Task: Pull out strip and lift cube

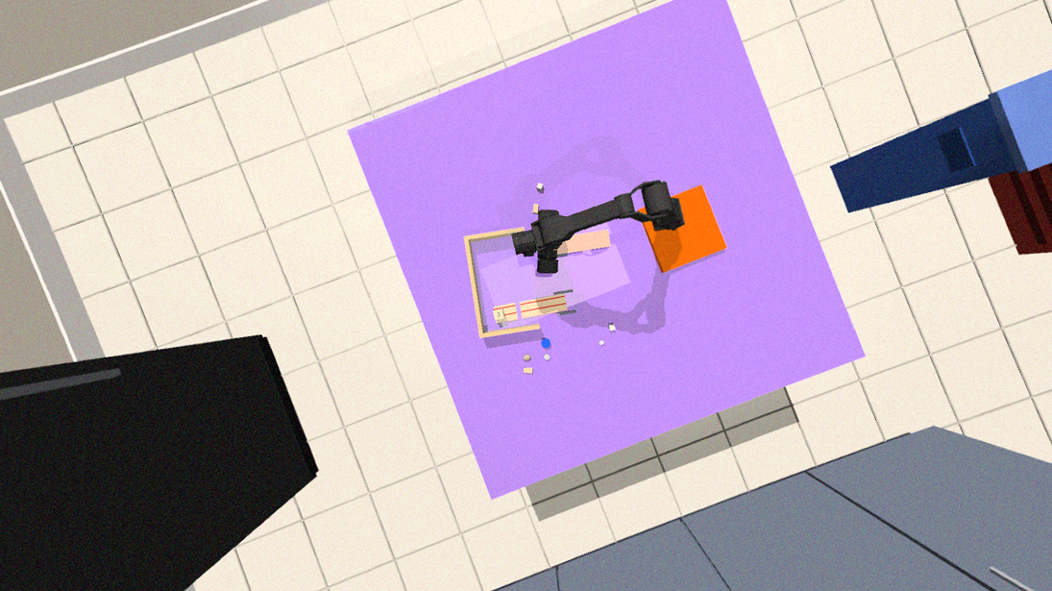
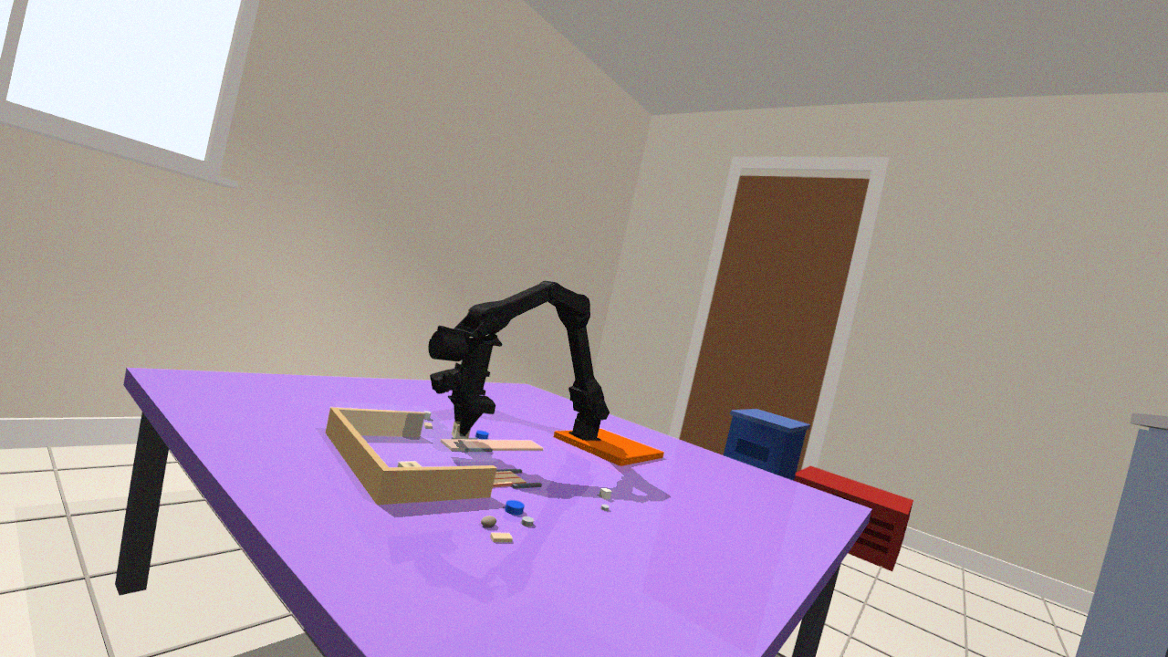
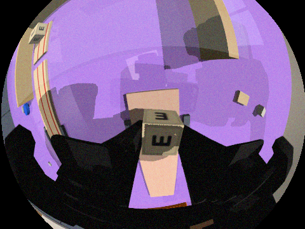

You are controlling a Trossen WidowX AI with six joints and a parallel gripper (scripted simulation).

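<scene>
The tan strip is 90 mm behind my gripper tip and 20 mm below it.
</scene>
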